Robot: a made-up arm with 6 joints. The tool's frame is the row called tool.
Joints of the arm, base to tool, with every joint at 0 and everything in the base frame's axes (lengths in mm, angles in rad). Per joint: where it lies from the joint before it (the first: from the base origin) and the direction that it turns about. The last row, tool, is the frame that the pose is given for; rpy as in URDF.
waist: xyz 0.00 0.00 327.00 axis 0 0 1
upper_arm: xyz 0.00 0.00 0.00 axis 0 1 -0.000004
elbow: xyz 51.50 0.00 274.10 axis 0 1 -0.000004
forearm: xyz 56.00 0.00 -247.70 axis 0 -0.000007 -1
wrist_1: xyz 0.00 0.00 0.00 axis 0 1 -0.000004
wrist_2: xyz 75.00 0.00 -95.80 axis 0 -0.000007 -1
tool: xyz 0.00 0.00 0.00 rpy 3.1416 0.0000 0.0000
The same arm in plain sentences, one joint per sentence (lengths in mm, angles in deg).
The arm has six revolute joints in a row. What follows holds with every joint at zero, and every direction is one of the base frame's.
Joint 1 lies 327.0 mm along +z from the base frame's origin and turns about +z.
Joint 2 lies at the same point as joint 1 and turns about +y.
Joint 3 lies 51.5 mm along +x and 274.1 mm along +z from joint 2 and turns about +y.
Joint 4 lies 56.0 mm along +x and 247.7 mm along -z from joint 3 and turns about -z.
Joint 5 lies at the same point as joint 4 and turns about +y.
Joint 6 lies 75.0 mm along +x and 95.8 mm along -z from joint 5 and turns about -z.
The tool frame, which is the frame that the pose is given for, lies at the same point as joint 6; its axes are the base frame's turned by roll -180.00, pitch 0.00 and yaw 0.00 deg (as in URDF: about the fixed x, then y, then z).

